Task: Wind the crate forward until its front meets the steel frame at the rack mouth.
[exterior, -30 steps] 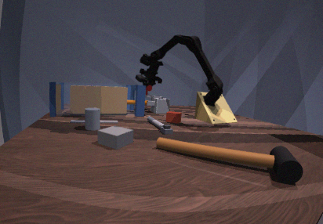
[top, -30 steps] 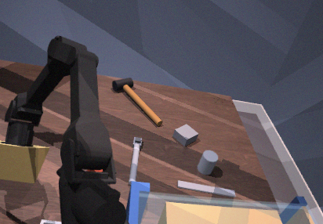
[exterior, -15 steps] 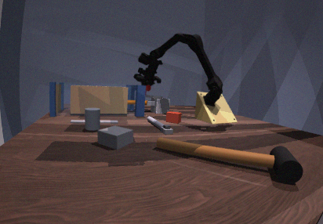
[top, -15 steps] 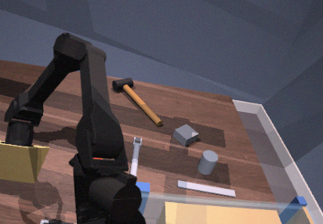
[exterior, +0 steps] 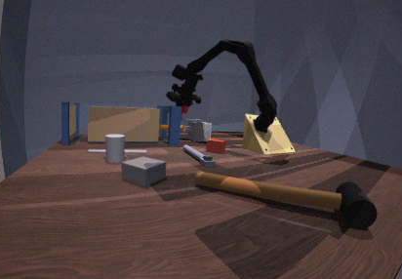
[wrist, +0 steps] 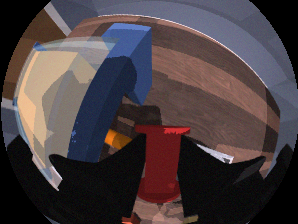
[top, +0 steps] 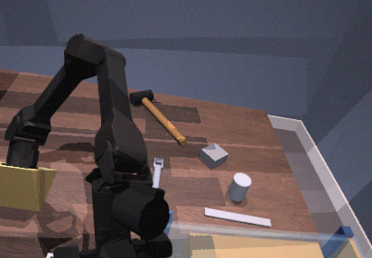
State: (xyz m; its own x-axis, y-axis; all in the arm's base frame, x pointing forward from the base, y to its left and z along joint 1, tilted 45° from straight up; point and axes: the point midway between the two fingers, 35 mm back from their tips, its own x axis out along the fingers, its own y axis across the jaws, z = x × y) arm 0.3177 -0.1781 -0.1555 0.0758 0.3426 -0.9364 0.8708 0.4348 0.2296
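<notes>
My gripper tip is 5 cm past the winch handle, 2 cm to the right of it and 3 cm above it. Also, from my gripper tip: flat grey bar: 27 cm ahead, 33 cm to the left, 13 cm below; grey winch: 12 cm behind, 2 cm to the left, 10 cm below; red grip: 1 cm behind, 2 cm to the left.
</notes>
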